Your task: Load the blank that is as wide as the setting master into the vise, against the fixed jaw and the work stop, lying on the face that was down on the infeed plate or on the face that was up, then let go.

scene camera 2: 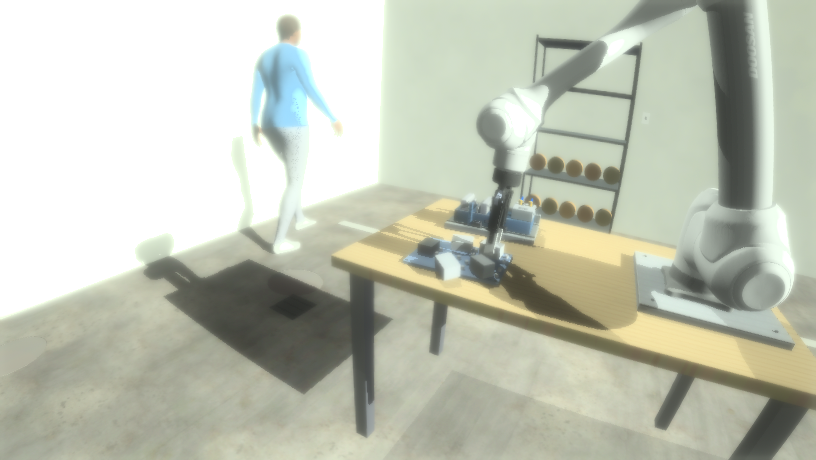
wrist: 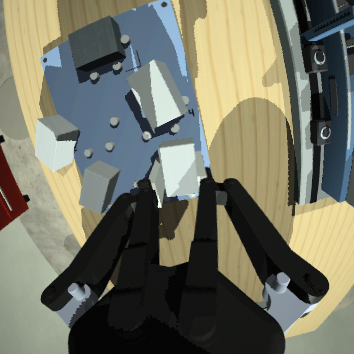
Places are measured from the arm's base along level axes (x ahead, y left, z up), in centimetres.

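Pixels of known places: gripper, fingertip midpoint: (scene camera 2: 490,251) (wrist: 179,163); arm's base, link origin: (scene camera 2: 694,289).
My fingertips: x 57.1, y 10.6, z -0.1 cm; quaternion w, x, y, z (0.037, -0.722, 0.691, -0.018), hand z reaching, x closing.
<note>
For each thing: its top centre in the pictures, then the offset to it from my fingertips. "pt": a spot on its surface instead. Level surfaces: height alone.
- light grey blank, top centre: (wrist: 178,171) (scene camera 2: 492,243) dx -0.1, dy +0.0, dz +2.5 cm
- blue infeed plate, top centre: (wrist: 122,120) (scene camera 2: 460,257) dx +6.2, dy +6.7, dz -1.2 cm
- plate's left edge, surface spot: (wrist: 56,142) pt dx +5.4, dy +14.3, dz +2.8 cm
- blue vise, surface spot: (wrist: 334,175) pt dx -2.4, dy -19.8, dz +2.5 cm
- grey rail, surface spot: (wrist: 303,150) pt dx +0.4, dy -16.2, dz +0.0 cm
- table, surface height: dz -2.0 cm
My gripper (scene camera 2: 492,248) (wrist: 179,163) is shut on a light grey blank (wrist: 178,169) at the near right corner of the blue infeed plate (wrist: 95,112) (scene camera 2: 412,259), one finger pad on each side of it. Whether the blank is lifted is hard to tell. Other blanks are near: a dark one (wrist: 97,45) (scene camera 2: 428,246), a pale one (wrist: 157,95) (scene camera 2: 461,241), one at the plate's left edge (wrist: 56,142) (scene camera 2: 447,266), and a grey one (wrist: 100,186) (scene camera 2: 482,265). The blue vise (wrist: 334,175) stands at the right in the wrist view, partly cut off. I cannot make out the setting master.
Small round pegs stand on the plate. A grey rail (wrist: 303,150) runs along the vise's near side. A block with yellow and blue pins (scene camera 2: 524,211) stands behind the gripper. A red object (wrist: 10,185) lies beyond the table (scene camera 2: 571,285). A person (scene camera 2: 285,85) is behind the table's left end.
</note>
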